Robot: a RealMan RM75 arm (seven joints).
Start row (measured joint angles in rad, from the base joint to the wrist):
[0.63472 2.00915 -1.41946 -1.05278 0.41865 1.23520 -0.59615]
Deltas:
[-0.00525 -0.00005 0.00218 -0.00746 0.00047 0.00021 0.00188]
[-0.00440 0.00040 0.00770 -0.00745 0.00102 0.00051 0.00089]
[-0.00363 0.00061 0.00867 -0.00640 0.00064 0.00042 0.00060]
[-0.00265 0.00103 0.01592 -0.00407 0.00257 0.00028 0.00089]
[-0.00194 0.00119 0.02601 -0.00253 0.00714 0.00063 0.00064]
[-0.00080 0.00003 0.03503 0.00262 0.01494 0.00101 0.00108]
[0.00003 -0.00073 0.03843 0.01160 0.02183 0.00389 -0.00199]
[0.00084 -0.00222 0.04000 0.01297 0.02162 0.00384 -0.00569]
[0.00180 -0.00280 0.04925 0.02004 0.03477 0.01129 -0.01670]
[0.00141 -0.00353 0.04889 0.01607 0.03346 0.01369 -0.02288]
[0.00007 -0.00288 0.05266 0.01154 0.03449 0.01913 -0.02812]
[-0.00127 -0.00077 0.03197 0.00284 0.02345 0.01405 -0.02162]
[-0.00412 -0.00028 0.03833 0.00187 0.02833 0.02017 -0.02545]
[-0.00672 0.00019 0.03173 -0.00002 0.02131 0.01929 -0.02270]
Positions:
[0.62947 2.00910 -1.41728 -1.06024 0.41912 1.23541 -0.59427]
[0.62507 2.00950 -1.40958 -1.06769 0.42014 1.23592 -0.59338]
[0.62144 2.01011 -1.40091 -1.07409 0.42078 1.23634 -0.59278]
[0.61879 2.01114 -1.38499 -1.07816 0.42335 1.23662 -0.59189]
[0.61685 2.01233 -1.35898 -1.08069 0.43049 1.23725 -0.59125]
[0.61605 2.01236 -1.32395 -1.07807 0.44543 1.23826 -0.59017]
[0.61608 2.01163 -1.28552 -1.06647 0.46726 1.24215 -0.59216]
[0.61692 2.00941 -1.24552 -1.05350 0.48888 1.24599 -0.59785]
[0.61872 2.00661 -1.19627 -1.03346 0.52365 1.25728 -0.61455]
[0.62013 2.00308 -1.14738 -1.01739 0.55711 1.27097 -0.63743]
[0.62020 2.00020 -1.09472 -1.00585 0.59160 1.29010 -0.66555]
[0.61893 1.99943 -1.06275 -1.00301 0.61505 1.30415 -0.68717]
[0.61481 1.99915 -1.02442 -1.00114 0.64338 1.32432 -0.71262]
[0.60809 1.99934 -0.99269 -1.00116 0.66469 1.34361 -0.73532]

